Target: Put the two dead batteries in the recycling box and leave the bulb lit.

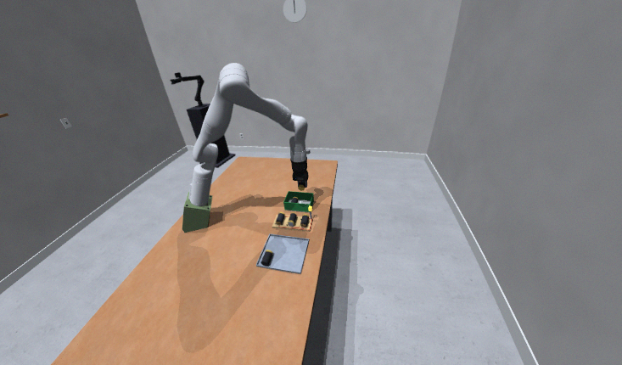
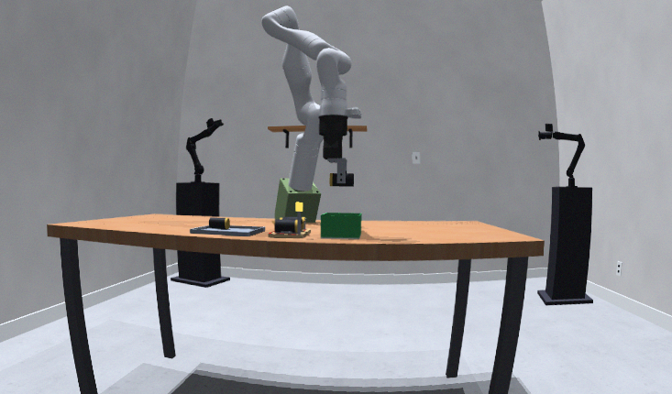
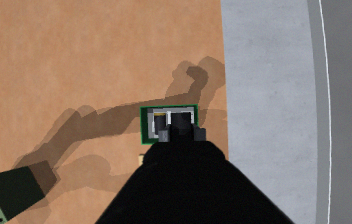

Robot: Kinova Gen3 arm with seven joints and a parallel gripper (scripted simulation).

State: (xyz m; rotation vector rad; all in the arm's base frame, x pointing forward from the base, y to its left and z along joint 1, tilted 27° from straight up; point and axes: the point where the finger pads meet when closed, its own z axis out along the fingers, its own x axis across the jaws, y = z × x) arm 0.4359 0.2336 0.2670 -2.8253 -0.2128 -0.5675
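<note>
My hand is 140 mm above the green recycling box, 30 mm past it and 10 mm to the left of it. From my hand the other things lie so: grey tray 330 mm to the right, 160 mm below, 40 mm ahead.
</note>
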